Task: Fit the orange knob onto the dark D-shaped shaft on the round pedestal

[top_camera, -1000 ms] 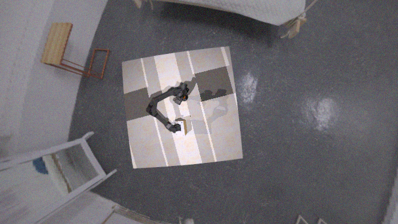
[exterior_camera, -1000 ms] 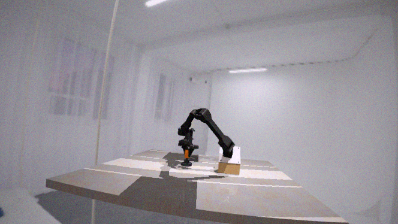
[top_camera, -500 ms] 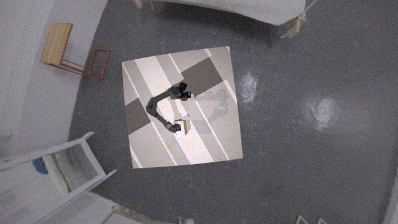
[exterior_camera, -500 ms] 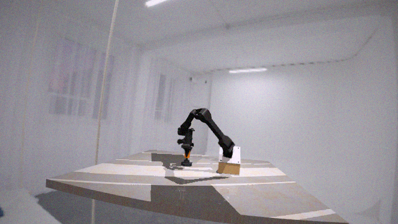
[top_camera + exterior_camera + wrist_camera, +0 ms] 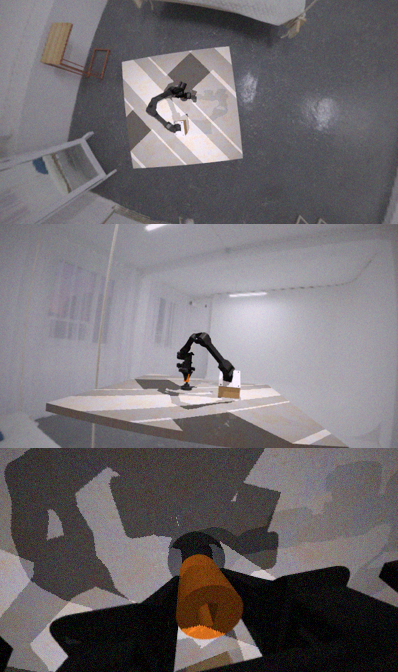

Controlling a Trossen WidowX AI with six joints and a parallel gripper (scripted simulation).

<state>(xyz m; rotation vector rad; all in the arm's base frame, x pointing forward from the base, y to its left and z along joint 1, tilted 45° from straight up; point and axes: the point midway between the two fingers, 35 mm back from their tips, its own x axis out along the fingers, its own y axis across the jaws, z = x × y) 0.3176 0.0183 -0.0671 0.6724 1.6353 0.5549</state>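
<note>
Now: the orange knob 2 cm above my gripper tip. The rest, counted from my gripper tip: dark round pedestal: 4 cm below.
</note>
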